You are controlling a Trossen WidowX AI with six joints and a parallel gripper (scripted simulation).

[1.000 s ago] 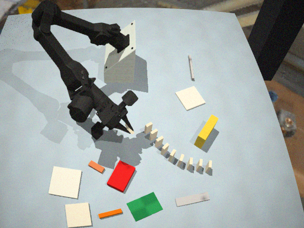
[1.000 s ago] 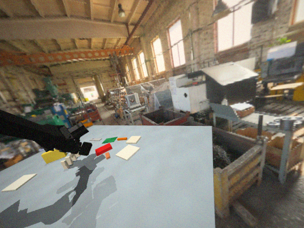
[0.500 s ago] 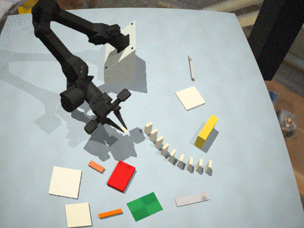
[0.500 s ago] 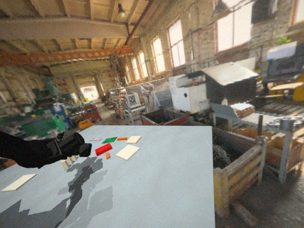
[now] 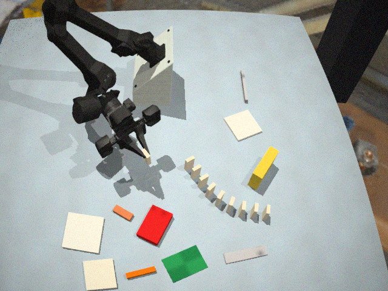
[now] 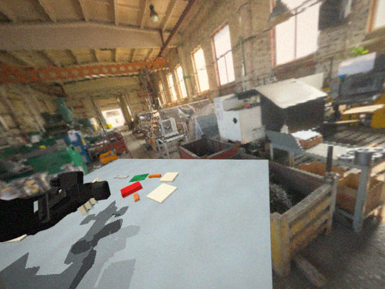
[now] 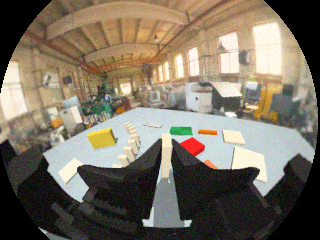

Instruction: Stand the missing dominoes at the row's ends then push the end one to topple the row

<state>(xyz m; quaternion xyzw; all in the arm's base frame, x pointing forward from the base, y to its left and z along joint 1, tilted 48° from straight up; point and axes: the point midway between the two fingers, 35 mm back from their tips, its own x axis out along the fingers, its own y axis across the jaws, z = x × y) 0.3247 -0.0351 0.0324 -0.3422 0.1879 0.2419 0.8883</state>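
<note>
The red block is 13 cm below my gripper tip, 13 cm ahead of it and 2 cm to the left of it. Also, from my gripper tip: orange bar (26 cm ahead, 14 cm below, 3 cm to the right); then brown piece (14 cm below, 9 cm ahead, 7 cm to the right); then green tile (24 cm ahead, 14 cm below, 9 cm to the left).
</note>
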